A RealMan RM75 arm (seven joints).
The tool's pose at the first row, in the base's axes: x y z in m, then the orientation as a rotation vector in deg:
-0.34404 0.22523 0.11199 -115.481 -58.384 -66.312
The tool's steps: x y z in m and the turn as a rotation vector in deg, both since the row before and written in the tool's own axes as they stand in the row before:
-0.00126 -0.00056 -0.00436 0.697 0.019 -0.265
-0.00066 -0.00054 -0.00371 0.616 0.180 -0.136
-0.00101 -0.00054 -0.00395 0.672 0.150 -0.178
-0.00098 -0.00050 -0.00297 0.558 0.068 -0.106
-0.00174 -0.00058 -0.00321 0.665 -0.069 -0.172
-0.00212 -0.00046 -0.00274 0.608 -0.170 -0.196
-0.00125 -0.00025 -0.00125 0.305 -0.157 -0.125
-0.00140 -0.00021 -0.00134 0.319 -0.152 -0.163
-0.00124 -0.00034 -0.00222 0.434 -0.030 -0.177
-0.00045 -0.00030 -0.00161 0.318 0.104 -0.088
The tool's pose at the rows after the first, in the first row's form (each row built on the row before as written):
-0.34681 0.22170 0.11287 -114.847 -58.938 -65.959
-0.34905 0.21883 0.11399 -114.190 -59.234 -65.740
-0.35147 0.21563 0.11489 -113.499 -59.610 -65.475
-0.35341 0.21317 0.11537 -112.981 -59.902 -65.182
-0.35573 0.21029 0.11528 -112.463 -60.375 -64.726
-0.35785 0.20759 0.11463 -112.056 -60.902 -64.236
-0.35893 0.20627 0.11409 -111.896 -61.232 -63.942
-0.36004 0.20480 0.11345 -111.708 -61.605 -63.662
-0.36153 0.20271 0.11336 -111.334 -61.969 -63.410
-0.36251 0.20136 0.11370 -110.979 -62.122 -63.311

